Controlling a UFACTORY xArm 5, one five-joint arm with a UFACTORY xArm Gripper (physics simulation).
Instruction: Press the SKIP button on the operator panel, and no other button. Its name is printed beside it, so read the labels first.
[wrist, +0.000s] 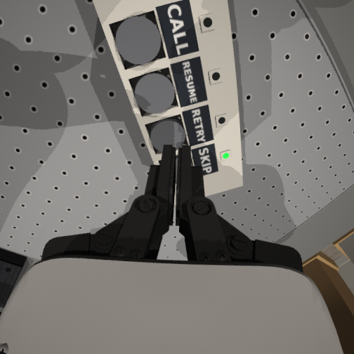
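The cream operator panel (223, 184) carries a column of round grey buttons with dark labels. From the top they read CALL, RESUME, RETRY and SKIP. The SKIP label (205, 160) is the lowest, and the small lamp (226, 156) beside it glows green. The SKIP button itself is hidden behind the fingers. My gripper (176, 163) is shut and empty, its fingertips over the lower edge of the RETRY button (167, 133) in the view, left of the SKIP label. Whether the fingertips touch anything is hidden.
The RESUME button (154, 93) and the CALL button (138, 41) lie further up the panel. The lamps beside CALL, RESUME and RETRY are dark. A grey perforated board (65, 175) surrounds the panel. A brown object (327, 285) shows at the lower right, and a dark object (10, 275) at the lower left.
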